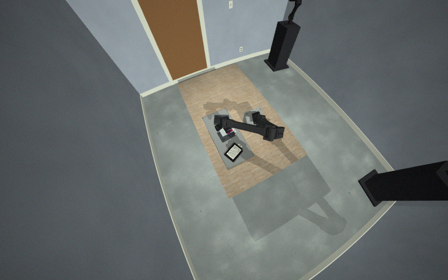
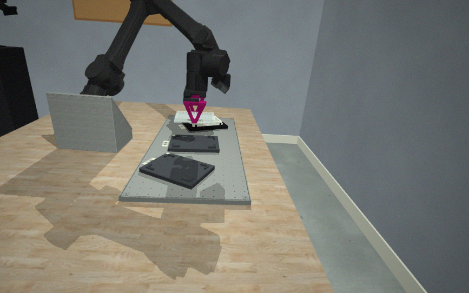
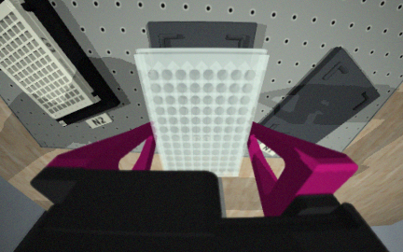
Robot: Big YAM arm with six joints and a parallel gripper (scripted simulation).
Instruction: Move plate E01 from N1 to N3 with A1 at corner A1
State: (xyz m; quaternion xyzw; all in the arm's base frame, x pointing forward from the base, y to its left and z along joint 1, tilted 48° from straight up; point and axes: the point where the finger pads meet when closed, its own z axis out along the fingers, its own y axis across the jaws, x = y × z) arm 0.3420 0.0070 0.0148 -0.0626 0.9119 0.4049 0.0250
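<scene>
Right now my hand is 9 cm above the dark nest N3. Also, from my hand: dark plate nest N1: 19 cm to the right, 9 cm below, 1 cm behind; N1 label: 15 cm to the right, 10 cm below, 10 cm behind; N2 label: 17 cm to the left, 10 cm below, 8 cm behind.
</scene>
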